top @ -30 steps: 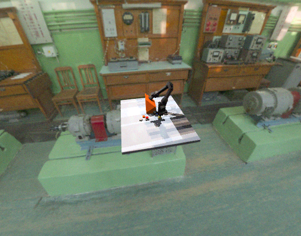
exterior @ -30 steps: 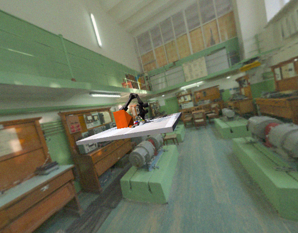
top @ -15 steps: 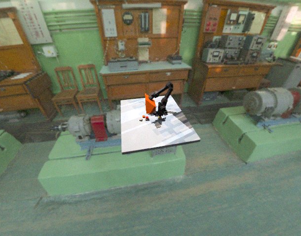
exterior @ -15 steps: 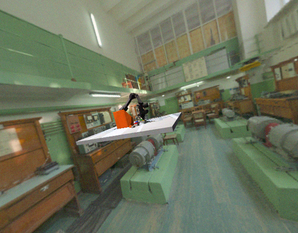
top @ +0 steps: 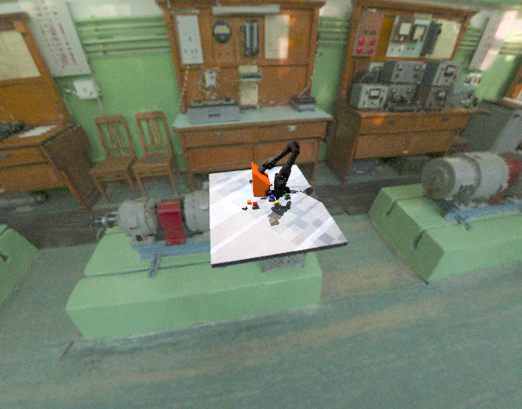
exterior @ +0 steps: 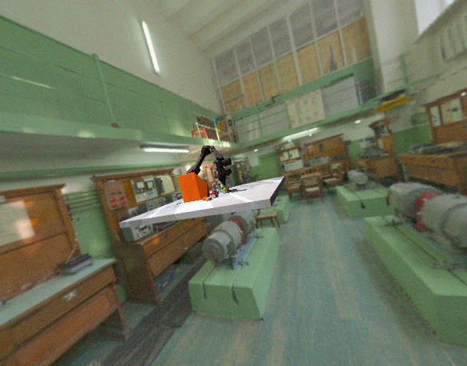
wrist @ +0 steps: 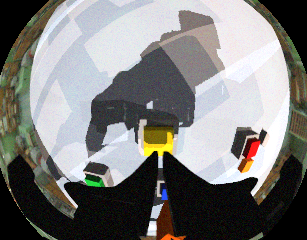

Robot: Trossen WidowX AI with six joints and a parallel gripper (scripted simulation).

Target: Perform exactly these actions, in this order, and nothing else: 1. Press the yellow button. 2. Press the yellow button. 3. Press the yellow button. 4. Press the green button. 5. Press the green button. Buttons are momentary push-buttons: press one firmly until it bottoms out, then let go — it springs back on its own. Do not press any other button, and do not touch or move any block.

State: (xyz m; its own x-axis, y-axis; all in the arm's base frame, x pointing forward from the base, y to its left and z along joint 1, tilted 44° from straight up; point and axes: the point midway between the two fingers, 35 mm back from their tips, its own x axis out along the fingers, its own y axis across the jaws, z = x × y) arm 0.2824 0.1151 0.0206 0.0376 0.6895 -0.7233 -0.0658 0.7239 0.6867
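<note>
The yellow button is 3 cm below my gripper tip. Round my gripper tip: blue button: 10 cm behind, 3 cm to the right, 3 cm below; then red button: 2 cm behind, 17 cm to the right, 3 cm below; then green button: 10 cm behind, 11 cm to the left, 3 cm below.
</note>
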